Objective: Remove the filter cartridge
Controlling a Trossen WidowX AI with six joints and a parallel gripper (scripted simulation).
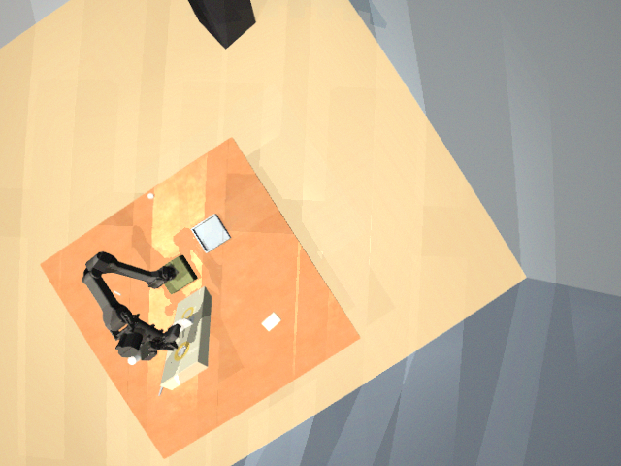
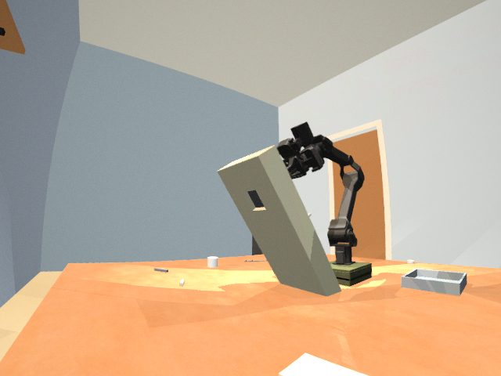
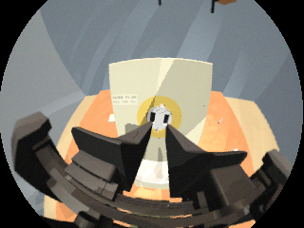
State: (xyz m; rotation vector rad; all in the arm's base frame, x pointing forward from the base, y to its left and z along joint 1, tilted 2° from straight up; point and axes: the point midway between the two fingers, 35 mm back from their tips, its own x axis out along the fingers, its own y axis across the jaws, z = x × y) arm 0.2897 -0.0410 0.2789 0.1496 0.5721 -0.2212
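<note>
My gripper tip is now 40 mm short of the round filter cartridge, 30 mm above it and 10 mm to the left of it. From my gripper tip the other things lie so: grey tray: 340 mm to the left, 330 mm behind, 290 mm below; white flat piece: 300 mm below, 260 mm to the left, 230 mm ahead; dark rod: 460 mm to the right, 300 mm below, 110 mm ahead.
</note>
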